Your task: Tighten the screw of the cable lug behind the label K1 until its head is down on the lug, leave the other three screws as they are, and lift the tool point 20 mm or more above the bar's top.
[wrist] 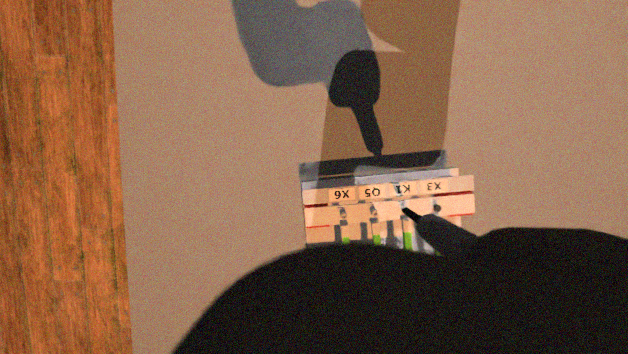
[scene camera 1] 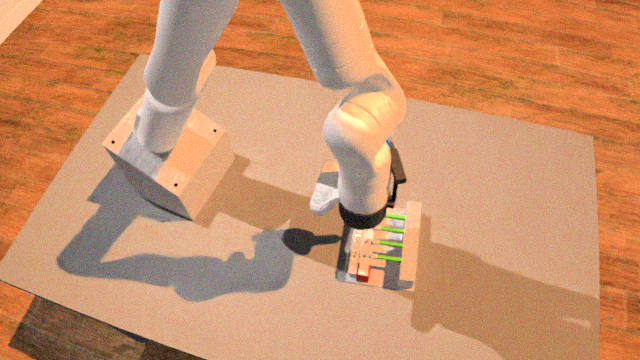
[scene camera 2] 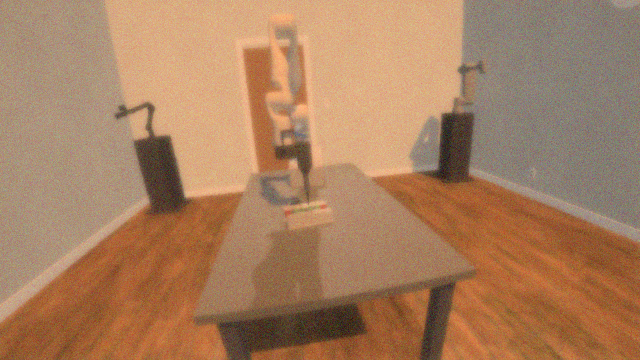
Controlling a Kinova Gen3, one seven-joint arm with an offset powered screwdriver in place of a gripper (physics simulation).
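Places are measured from the arm's base along level axes (x right, y ahead, z up), in millimetres.
Pixels of known places: hand, its tool point: [wrist: 404,210] [scene camera 2: 308,205]; arm's base, origin of its link: [scene camera 1: 158,132].
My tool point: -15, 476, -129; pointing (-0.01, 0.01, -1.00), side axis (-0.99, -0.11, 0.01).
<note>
For each thing: its top centre in the pictures, then the offset to it from my tool point, as dx, dy, dz. "*": a spot on its surface instead. Level surfaces: height alone.
- screwdriver, centre of its top: [wrist: 430,227] [scene camera 2: 307,190] +1, -1, +66
- label K1, centre of its top: [wrist: 403,189] +5, -22, -1
- X3 screw, centre of its top: [wrist: 438,208] -31, -7, +7
- Q5 screw, centre of its top: [wrist: 375,213] +32, +6, +6
- X6 screw, centre of its top: [wrist: 344,216] +63, +13, +6
- pale bar, a spot on its surface: [wrist: 316,216] * +91, +19, -1
- red block, a spot on its surface: [scene camera 1: 363,273] * +100, +22, -1
- table, height of its surface: dz -43
My screwdriver [wrist: 404,210] [scene camera 2: 307,201] has a dark bit and no fingers. In the wrist view its tip is over the lug behind the label K1 [wrist: 403,189] and covers that screw. Whether the tip touches the screw, and how high the head stands, I cannot tell. The X3 screw [wrist: 437,207], the Q5 screw [wrist: 373,211] and the X6 screw [wrist: 343,213] show beside it, along the pale bar [wrist: 316,216]. Green cables [wrist: 408,241] [scene camera 1: 390,258] run from the lugs. In scene camera 1 the arm hides the tip.
An upright pale board [scene camera 1: 411,245] [scene camera 2: 309,219] stands behind the cables. A red block [scene camera 1: 363,273] sits at the bar's end. The arm's base block [scene camera 1: 207,170] is on the table [scene camera 1: 525,200] [scene camera 2: 360,250]. Dark pedestals [scene camera 2: 161,172] [scene camera 2: 456,145] with other arms stand beyond the table.
</note>
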